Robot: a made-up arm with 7 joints. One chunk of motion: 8 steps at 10 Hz.
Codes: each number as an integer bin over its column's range. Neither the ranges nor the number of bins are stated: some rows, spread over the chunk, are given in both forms.
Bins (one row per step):
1: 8 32 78 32 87 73 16
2: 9 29 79 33 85 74 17
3: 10 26 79 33 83 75 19
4: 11 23 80 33 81 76 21
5: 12 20 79 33 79 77 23
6: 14 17 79 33 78 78 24
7: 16 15 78 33 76 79 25
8: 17 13 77 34 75 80 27
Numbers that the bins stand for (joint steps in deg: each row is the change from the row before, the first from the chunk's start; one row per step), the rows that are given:
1: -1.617 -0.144 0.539 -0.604 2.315 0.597 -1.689
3: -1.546 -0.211 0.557 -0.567 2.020 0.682 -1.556
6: -1.405 -0.311 0.557 -0.567 1.652 0.809 -1.333
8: -1.299 -0.356 0.522 -0.529 1.430 0.894 -1.200
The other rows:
2: -1.582 -0.178 0.557 -0.567 2.168 0.639 -1.644
4: -1.511 -0.244 0.574 -0.567 1.873 0.724 -1.467
5: -1.476 -0.278 0.557 -0.567 1.725 0.767 -1.378
7: -1.334 -0.333 0.539 -0.567 1.504 0.852 -1.289

